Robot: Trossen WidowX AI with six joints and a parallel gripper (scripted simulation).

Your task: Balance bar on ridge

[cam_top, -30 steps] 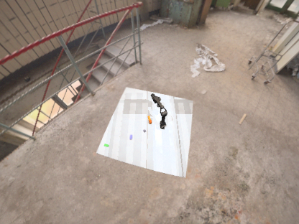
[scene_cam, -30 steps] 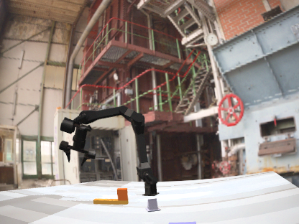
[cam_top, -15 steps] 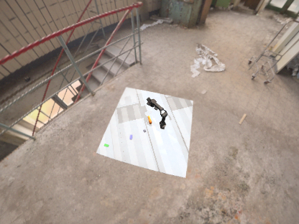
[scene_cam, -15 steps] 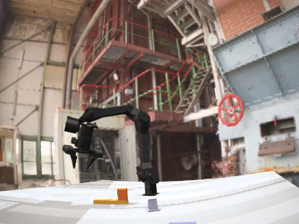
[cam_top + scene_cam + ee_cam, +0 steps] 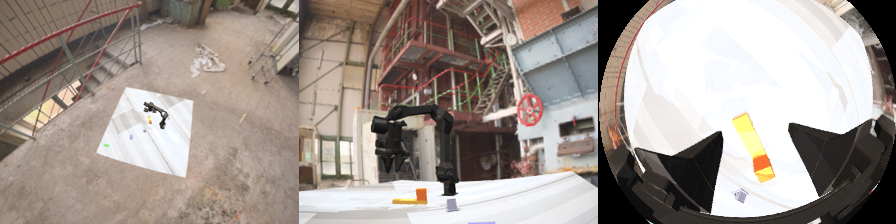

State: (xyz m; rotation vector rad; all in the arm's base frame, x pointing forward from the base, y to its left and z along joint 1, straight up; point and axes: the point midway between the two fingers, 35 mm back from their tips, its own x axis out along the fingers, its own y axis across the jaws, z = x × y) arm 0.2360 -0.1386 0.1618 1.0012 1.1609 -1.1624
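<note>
The bar lies 100 mm to the left of my gripper tip, 100 mm below it and 20 mm behind it. From my gripper tip the other things lie so: green block (640 mm to the left, 500 mm ahead, 120 mm below); then purple block (420 mm to the left, 190 mm ahead, 120 mm below).
</note>
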